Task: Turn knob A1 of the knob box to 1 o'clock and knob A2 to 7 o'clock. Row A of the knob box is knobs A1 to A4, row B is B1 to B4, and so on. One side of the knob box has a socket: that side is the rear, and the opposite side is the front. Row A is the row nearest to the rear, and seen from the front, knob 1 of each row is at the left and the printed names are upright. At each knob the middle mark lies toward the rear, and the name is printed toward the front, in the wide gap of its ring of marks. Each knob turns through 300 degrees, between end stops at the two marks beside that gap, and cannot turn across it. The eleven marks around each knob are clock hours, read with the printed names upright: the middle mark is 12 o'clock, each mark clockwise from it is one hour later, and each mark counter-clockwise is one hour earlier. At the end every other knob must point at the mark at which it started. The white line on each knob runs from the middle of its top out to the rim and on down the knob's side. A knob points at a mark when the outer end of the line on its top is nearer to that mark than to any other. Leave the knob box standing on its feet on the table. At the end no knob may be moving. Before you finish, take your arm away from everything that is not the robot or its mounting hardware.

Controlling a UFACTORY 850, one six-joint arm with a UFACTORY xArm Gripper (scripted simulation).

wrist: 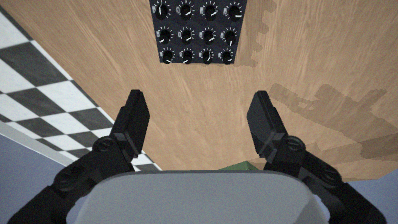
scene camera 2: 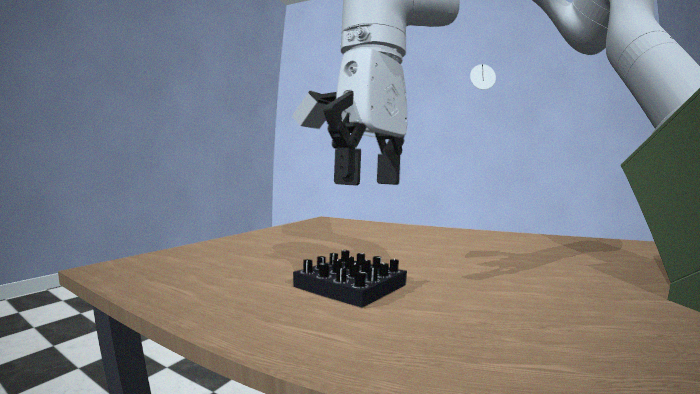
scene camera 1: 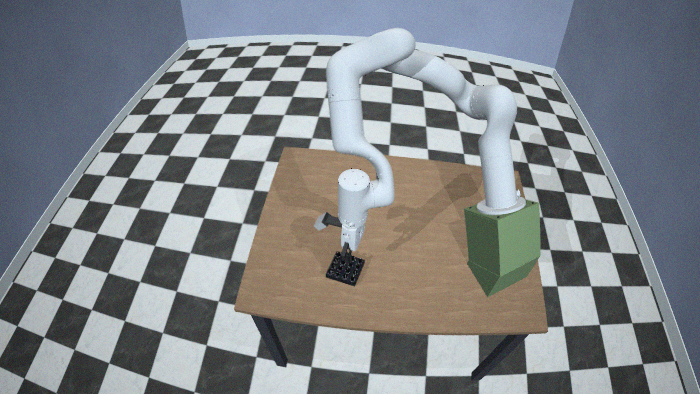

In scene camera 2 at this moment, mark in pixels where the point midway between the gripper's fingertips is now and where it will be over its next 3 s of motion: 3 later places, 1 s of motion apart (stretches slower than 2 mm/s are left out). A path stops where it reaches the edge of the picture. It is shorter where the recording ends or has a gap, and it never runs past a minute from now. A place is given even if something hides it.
My gripper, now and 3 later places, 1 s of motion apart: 369,184; 359,195; 349,208; 347,222
